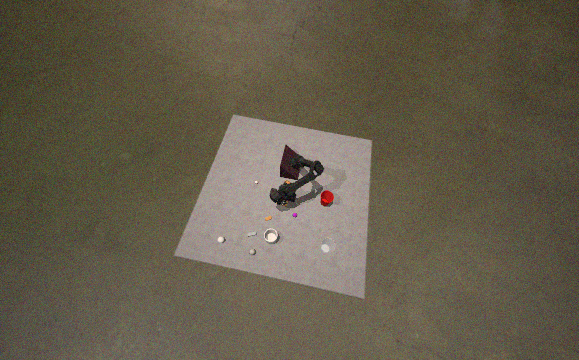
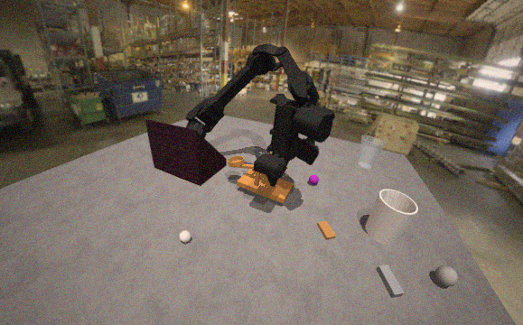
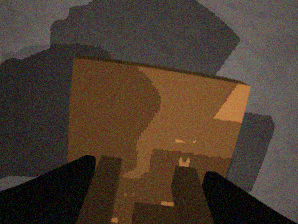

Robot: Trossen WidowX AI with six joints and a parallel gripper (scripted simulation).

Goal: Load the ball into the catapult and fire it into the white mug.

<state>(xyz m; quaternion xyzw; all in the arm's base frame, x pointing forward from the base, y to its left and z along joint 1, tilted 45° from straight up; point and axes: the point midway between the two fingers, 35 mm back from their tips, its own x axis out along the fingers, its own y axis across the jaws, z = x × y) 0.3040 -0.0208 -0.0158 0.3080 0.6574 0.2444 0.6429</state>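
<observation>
Right now the purple ball is 110 mm to the left of my gripper tip, 100 mm ahead of it and 30 mm below it. Also, from my gripper tip: orange block (150 mm ahead, 80 mm to the right, 40 mm below); then white ball (230 mm to the right, 120 mm behind, 30 mm below); then catapult (60 mm behind, 30 mm to the left, 20 mm above).
</observation>
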